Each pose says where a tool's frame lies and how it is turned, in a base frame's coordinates. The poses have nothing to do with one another.
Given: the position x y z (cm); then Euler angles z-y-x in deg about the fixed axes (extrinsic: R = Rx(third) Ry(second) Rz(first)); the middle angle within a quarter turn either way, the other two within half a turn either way.
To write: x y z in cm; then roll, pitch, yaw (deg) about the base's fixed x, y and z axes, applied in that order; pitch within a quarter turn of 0, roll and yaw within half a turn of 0. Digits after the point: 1 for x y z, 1 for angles.
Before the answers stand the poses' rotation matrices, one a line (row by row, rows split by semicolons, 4 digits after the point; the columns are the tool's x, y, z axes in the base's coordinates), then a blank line. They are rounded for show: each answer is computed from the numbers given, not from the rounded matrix.
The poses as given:
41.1 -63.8 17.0 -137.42 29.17 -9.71
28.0 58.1 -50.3 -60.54 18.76 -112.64
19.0 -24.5 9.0 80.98 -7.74 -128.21
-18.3 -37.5 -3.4 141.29 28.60 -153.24
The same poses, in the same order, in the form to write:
-0.6429 0.5908 0.4874; -0.6064 -0.7814 0.1473; 0.4679 -0.2009 0.8607
0.4657 0.8244 0.3216; 0.1892 -0.4478 0.8739; 0.8645 -0.3461 -0.3645
0.1554 -0.9786 -0.1347; -0.5943 -0.2015 0.7786; -0.7891 -0.0409 -0.6129
-0.6851 -0.5491 0.4787; -0.3902 0.8315 0.3953; -0.6151 0.0840 -0.7840

41.1 -63.8 17.0 -13.1 -27.9 -136.7
28.0 58.1 -50.3 -136.5 -59.8 22.1
19.0 -24.5 9.0 -176.2 52.1 -75.4
-18.3 -37.5 -3.4 173.9 38.0 -150.3

